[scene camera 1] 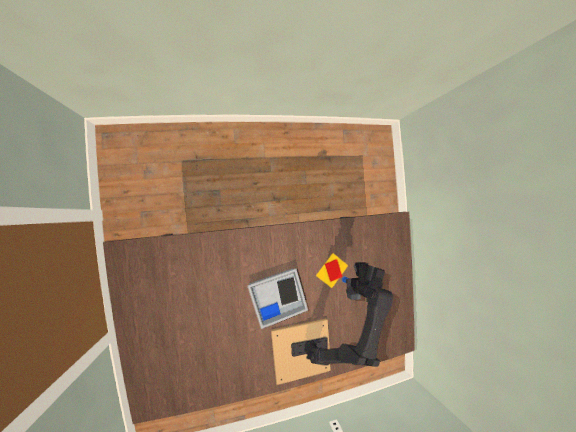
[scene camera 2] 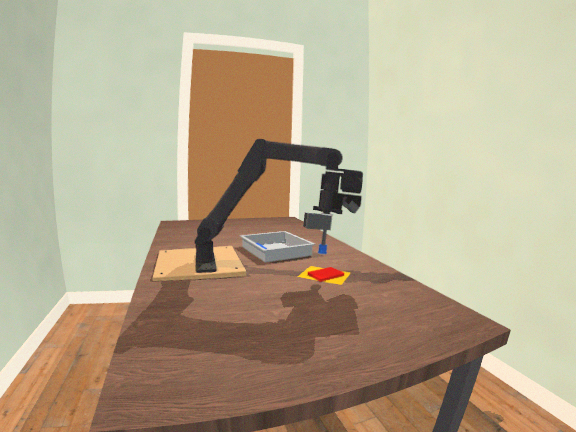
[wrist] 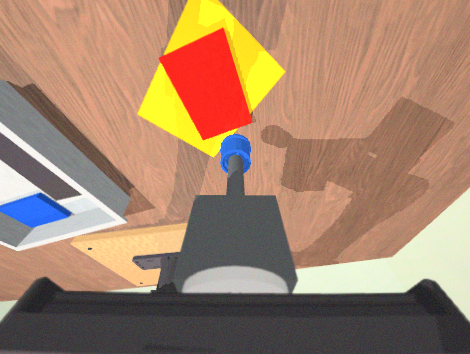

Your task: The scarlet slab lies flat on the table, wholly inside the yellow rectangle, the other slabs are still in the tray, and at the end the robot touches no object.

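Seen in the pictures: end effector, tool point: (scene camera 1: 344, 279) (scene camera 2: 322, 252) (wrist: 235, 148); arm's base, origin of the base link: (scene camera 1: 309, 346) (scene camera 2: 205, 262) (wrist: 175, 258).
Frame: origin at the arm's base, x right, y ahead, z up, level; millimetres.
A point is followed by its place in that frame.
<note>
The scarlet slab (scene camera 1: 333, 270) @[x 152, y 392, z -6 mm] (scene camera 2: 326, 273) @[x 164, y 388, z -6 mm] (wrist: 206, 85) @[x 151, y 401, z -6 mm] lies flat on the yellow rectangle (scene camera 1: 333, 257) @[x 160, y 459, z -16 mm] (scene camera 2: 341, 281) @[x 221, y 417, z -16 mm] (wrist: 267, 70) @[x 223, y 408, z -16 mm], turned relative to it. In the wrist view, its corner nearest the cup sticks out slightly past the yellow edge over the wood; the opposite left corner is right at the edge. My suction cup (scene camera 1: 344, 279) (scene camera 2: 322, 249) (wrist: 235, 152) is open, bears nothing and hangs above the table beside the slab, apart from it. A black slab (scene camera 1: 287, 291) @[x -105, y 313, z -4 mm] and a blue slab (scene camera 1: 270, 311) @[x -197, y 222, z -3 mm] (wrist: 36, 209) @[x -184, y 229, z -3 mm] are in the grey tray (scene camera 1: 302, 290) @[x -42, y 323, z 33 mm] (scene camera 2: 287, 253) @[x -43, y 314, z 6 mm] (wrist: 60, 150) @[x -50, y 343, z 5 mm].
The arm's light wooden base plate (scene camera 1: 285, 370) @[x -136, y -112, z -3 mm] (scene camera 2: 170, 267) @[x 32, y -123, z -2 mm] (wrist: 110, 250) @[x -132, y 72, z 1 mm] lies beside the tray. The arm reaches from it around the right side in scene camera 1. The dark wooden table (scene camera 1: 175, 310) @[x -642, y 280, z -17 mm] (scene camera 2: 240, 400) @[x 664, y 27, z -17 mm] carries the arm's shadow.
</note>
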